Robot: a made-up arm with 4 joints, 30 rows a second.
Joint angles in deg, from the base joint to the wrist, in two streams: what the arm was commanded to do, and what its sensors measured. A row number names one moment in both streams.
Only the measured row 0 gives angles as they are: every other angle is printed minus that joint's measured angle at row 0.
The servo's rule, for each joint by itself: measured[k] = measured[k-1] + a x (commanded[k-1-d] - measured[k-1]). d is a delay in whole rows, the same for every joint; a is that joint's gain. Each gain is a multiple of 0.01, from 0.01 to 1. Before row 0 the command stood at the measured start. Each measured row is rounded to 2 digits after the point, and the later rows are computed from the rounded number. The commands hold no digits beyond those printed.
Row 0, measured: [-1.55 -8.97 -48.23 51.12]
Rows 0 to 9, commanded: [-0.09 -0.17 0.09 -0.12]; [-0.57 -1.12 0.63 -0.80]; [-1.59 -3.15 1.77 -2.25]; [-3.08 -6.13 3.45 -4.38]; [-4.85 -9.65 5.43 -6.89]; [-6.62 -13.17 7.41 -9.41]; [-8.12 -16.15 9.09 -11.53]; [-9.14 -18.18 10.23 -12.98]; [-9.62 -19.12 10.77 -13.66]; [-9.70 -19.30 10.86 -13.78]
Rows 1 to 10, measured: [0.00 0.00 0.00 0.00]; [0.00 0.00 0.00 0.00]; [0.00 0.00 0.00 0.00]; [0.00 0.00 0.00 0.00]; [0.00 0.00 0.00 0.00]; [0.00 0.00 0.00 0.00]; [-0.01 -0.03 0.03 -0.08]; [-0.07 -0.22 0.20 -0.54]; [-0.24 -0.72 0.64 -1.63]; [-0.55 -1.64 1.43 -3.39]
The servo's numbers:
d 6
a 0.11 0.17 0.28 0.64

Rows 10 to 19, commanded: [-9.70 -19.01 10.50 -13.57]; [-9.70 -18.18 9.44 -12.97]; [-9.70 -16.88 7.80 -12.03]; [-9.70 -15.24 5.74 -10.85]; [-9.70 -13.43 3.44 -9.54]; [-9.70 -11.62 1.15 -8.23]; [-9.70 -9.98 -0.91 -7.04]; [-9.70 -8.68 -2.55 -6.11]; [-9.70 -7.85 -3.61 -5.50]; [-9.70 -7.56 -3.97 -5.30]
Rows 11 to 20, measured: [-1.02 -3.00 2.55 -5.63]; [-1.64 -4.73 3.91 -8.05]; [-2.35 -6.67 5.36 -10.28]; [-3.10 -8.63 6.72 -12.01]; [-3.82 -10.41 7.85 -13.07]; [-4.47 -11.92 8.69 -13.52]; [-5.05 -13.13 9.20 -13.55]; [-5.56 -13.99 9.27 -13.18]; [-6.02 -14.48 8.86 -12.44]; [-6.42 -14.61 7.99 -11.42]
